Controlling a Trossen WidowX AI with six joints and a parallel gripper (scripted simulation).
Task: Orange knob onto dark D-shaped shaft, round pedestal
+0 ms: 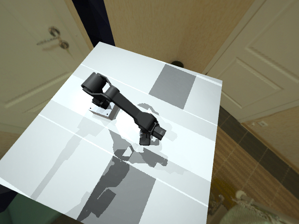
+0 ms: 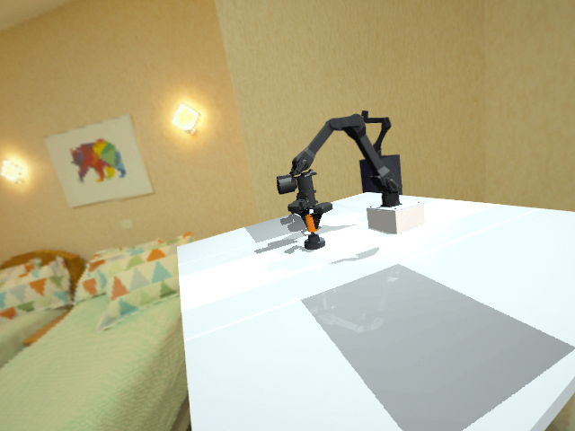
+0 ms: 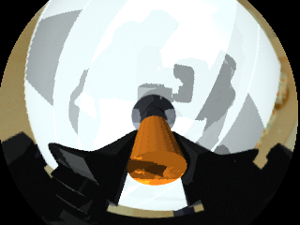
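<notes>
The orange knob lies 2 cm above my gripper tip. The rest, counted from my gripper tip: dark round pedestal 4 cm below.
</notes>
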